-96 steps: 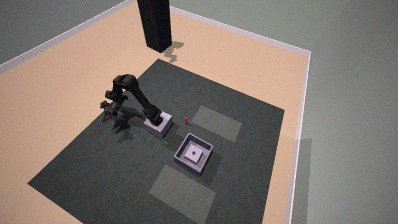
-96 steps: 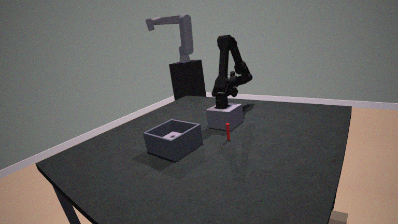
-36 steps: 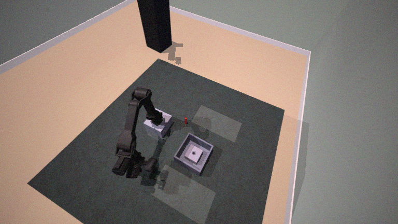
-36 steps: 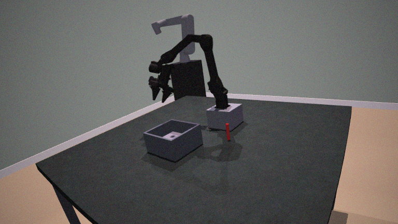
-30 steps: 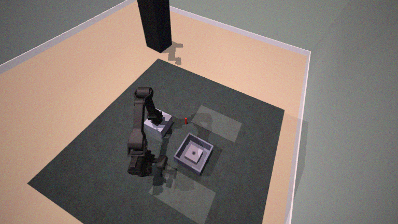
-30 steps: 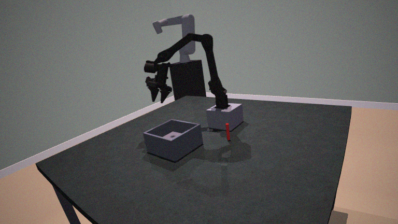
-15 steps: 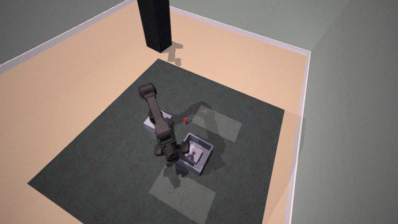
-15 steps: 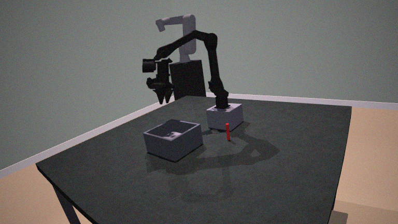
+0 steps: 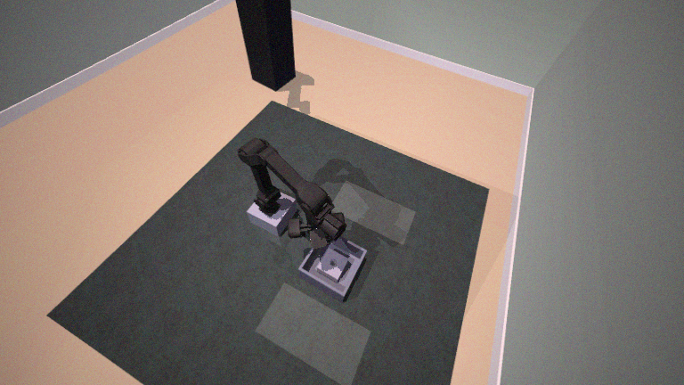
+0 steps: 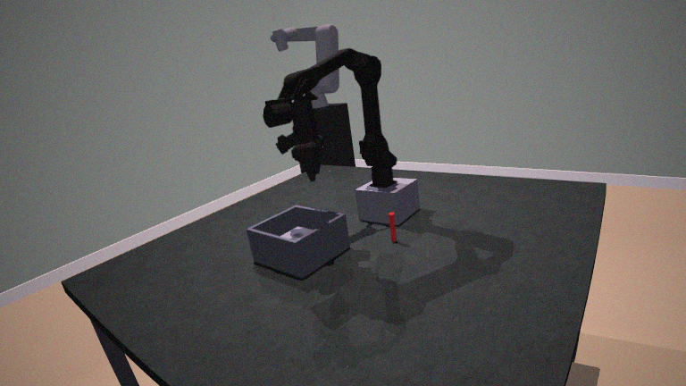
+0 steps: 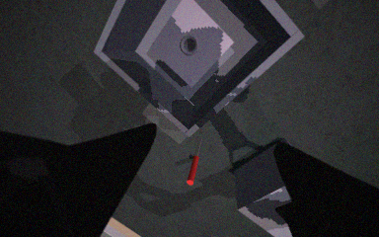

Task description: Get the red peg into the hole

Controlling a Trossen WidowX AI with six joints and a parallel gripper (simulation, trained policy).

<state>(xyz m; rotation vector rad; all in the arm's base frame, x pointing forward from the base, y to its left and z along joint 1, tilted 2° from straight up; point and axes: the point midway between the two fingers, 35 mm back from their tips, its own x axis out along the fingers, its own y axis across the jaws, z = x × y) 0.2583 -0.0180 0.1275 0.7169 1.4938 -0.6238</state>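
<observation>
The red peg is 16 cm to the left of my gripper tip, 16 cm below it and 11 cm behind it. From my gripper tip the other things lie so: light plate (15 cm below, 8 cm ahead, 1 cm to the right); grey box (17 cm below, 8 cm ahead, 1 cm to the right).
</observation>
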